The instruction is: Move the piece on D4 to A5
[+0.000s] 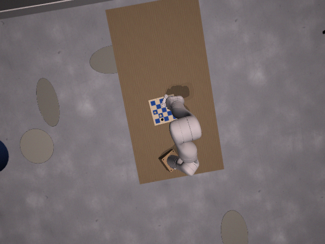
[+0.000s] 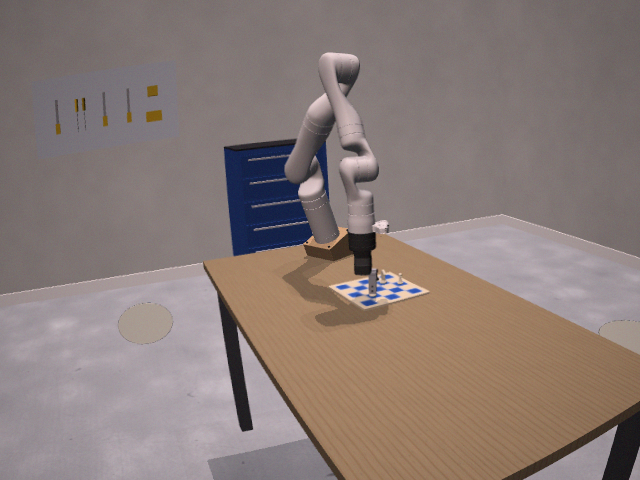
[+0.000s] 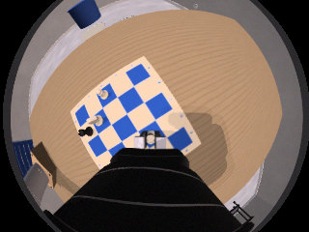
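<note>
Right now the blue-and-cream chessboard is 40 mm to the left of my hand, 30 mm below it and 30 mm behind it. Round my hand: black piece: 110 mm behind, 80 mm to the left, 10 mm below; then white piece: 10 mm below.
</note>
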